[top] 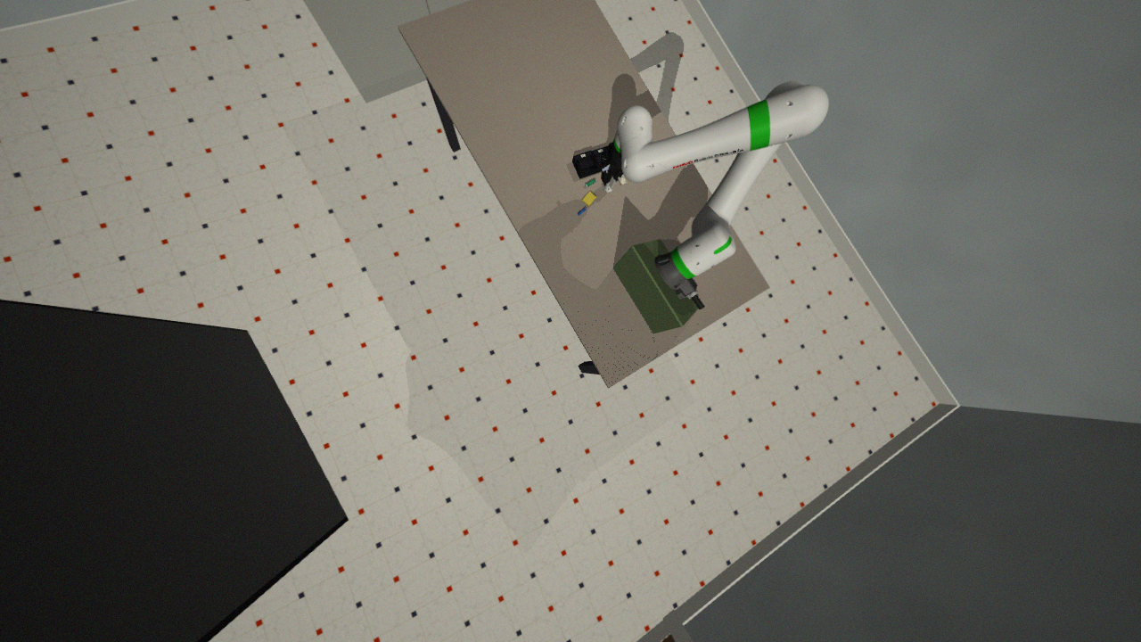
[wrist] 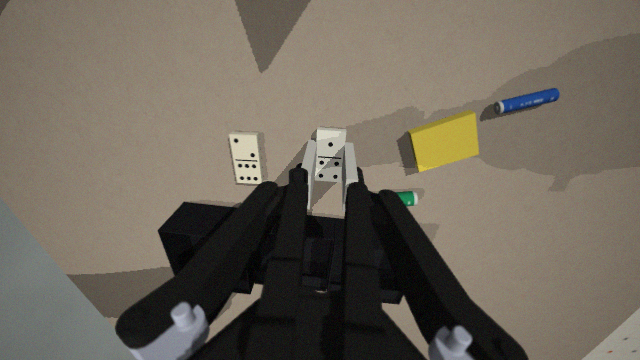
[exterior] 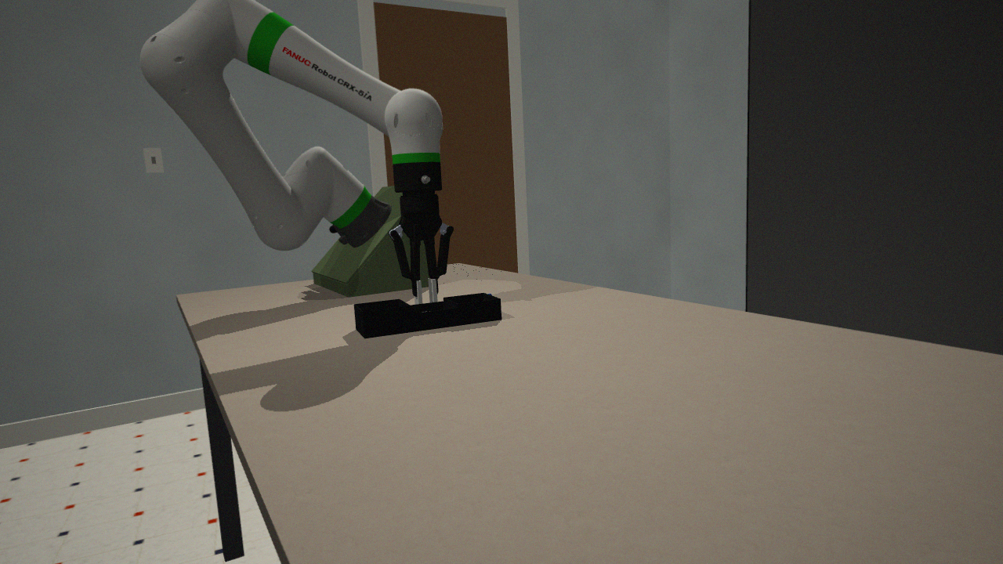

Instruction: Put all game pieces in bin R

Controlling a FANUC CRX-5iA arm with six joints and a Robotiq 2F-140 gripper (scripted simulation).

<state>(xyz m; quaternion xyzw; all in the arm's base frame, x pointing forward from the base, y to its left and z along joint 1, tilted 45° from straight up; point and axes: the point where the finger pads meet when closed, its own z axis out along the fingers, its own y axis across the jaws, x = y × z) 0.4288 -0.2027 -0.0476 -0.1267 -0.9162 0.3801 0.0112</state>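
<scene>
The bin R lies 10 cm ahead of my hand, 6 cm to the right of it and 1 cm below it. Also, from my hand: green battery (5 cm to the left, 5 cm ahead, 3 cm below); then black die (10 cm ahead, 6 cm to the right, 2 cm below); then yellow block (10 cm to the left, 3 cm below).
</scene>
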